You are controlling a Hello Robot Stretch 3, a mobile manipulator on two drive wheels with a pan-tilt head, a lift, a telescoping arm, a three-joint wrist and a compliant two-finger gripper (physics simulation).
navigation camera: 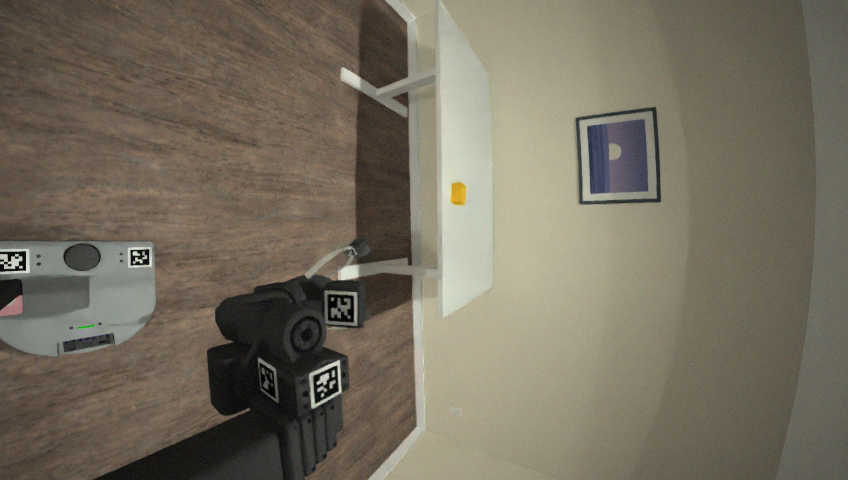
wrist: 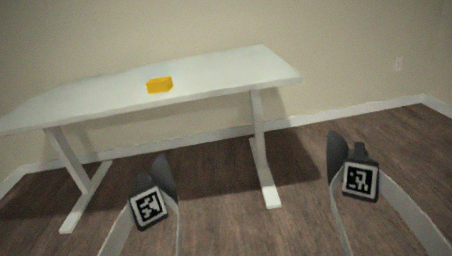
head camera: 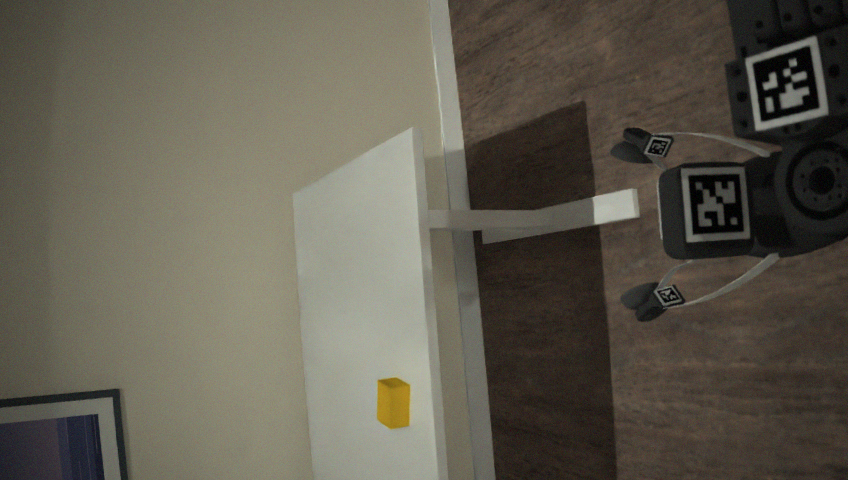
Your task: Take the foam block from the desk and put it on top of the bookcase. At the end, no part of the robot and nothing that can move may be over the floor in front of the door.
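Where they show: gripper, fingertip midpoint: (navigation camera: 364, 282) (head camera: 627, 225); robot's base, link origin: (navigation camera: 84, 255).
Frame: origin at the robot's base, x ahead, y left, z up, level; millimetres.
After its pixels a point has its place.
The foam block (head camera: 393, 404) @[x 271, y -1117, z 759 mm] (navigation camera: 457, 193) @[x 272, y -1117, z 752 mm] (wrist: 159, 85) is a yellow-orange block lying on the white desk (head camera: 357, 267) @[x -18, y -1336, z 720 mm] (navigation camera: 467, 130) @[x 657, y -1323, z 721 mm] (wrist: 220, 75), nearer its front edge than the wall. My gripper (head camera: 635, 224) @[x -25, y -394, z 880 mm] (wrist: 247, 161) @[x -25, y -394, z 880 mm] is open and empty, with its fingers wide apart. It is apart from the desk and out in front of it, toward the end nearer the wall outlet. In the wrist view the block is up and left of the space between the fingers. In the navigation camera view one finger is hidden behind the gripper body. The bookcase and the door do not show.
The desk's near leg (head camera: 612, 205) (navigation camera: 363, 270) (wrist: 270, 192) has a foot that sticks out toward my gripper. The other leg (navigation camera: 357, 80) (wrist: 75, 215) stands at the far end. My grey base (navigation camera: 127, 303) @[x -138, y -96, z 160 mm] is on the wooden floor. A framed picture (navigation camera: 618, 197) @[x 320, y -1822, z 1489 mm] hangs above the desk.
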